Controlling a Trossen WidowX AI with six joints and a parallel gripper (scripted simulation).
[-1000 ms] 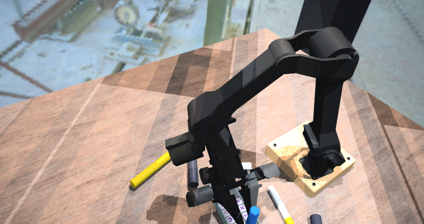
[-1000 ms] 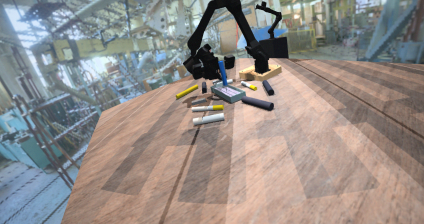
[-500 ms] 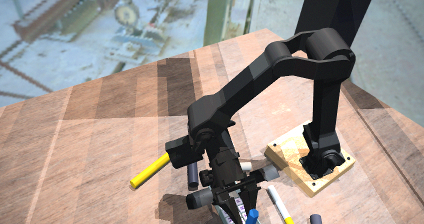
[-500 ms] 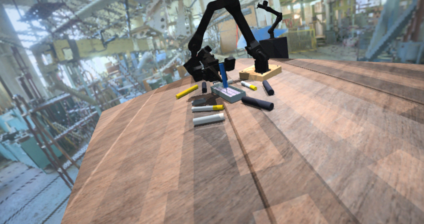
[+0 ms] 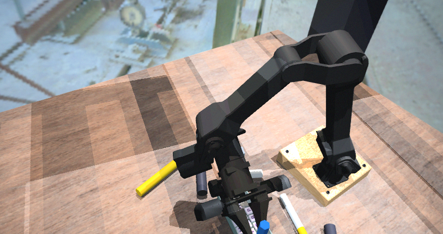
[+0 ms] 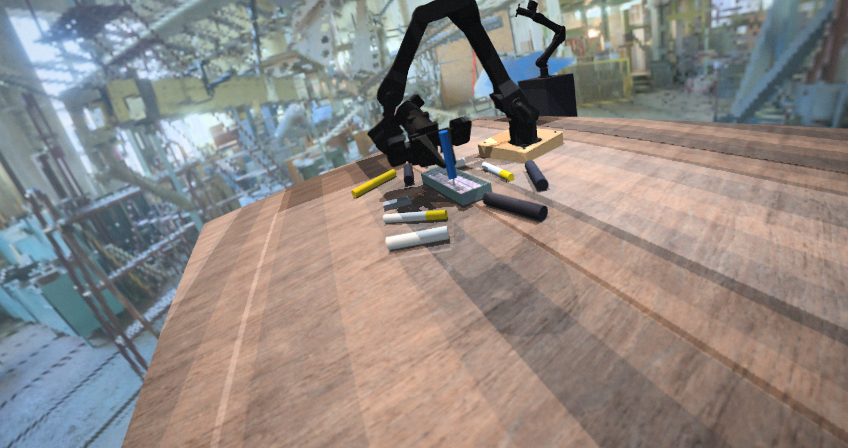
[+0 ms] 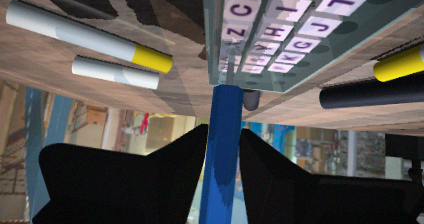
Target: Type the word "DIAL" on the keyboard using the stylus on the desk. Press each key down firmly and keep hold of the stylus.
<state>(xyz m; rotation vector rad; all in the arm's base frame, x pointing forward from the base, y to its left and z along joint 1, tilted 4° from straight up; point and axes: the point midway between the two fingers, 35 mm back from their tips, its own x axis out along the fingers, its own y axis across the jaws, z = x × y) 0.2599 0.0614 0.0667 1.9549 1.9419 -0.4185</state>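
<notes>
Now: gripper tip 10 cm short of the grey block, 7 cm to the left of it and 6 cm above it. The rest, counted from my gripper tip: blue stylus 1 cm below; yellow marker 26 cm to the right, 11 cm ahead, 6 cm below; white stylus tip 5 cm below.
</notes>
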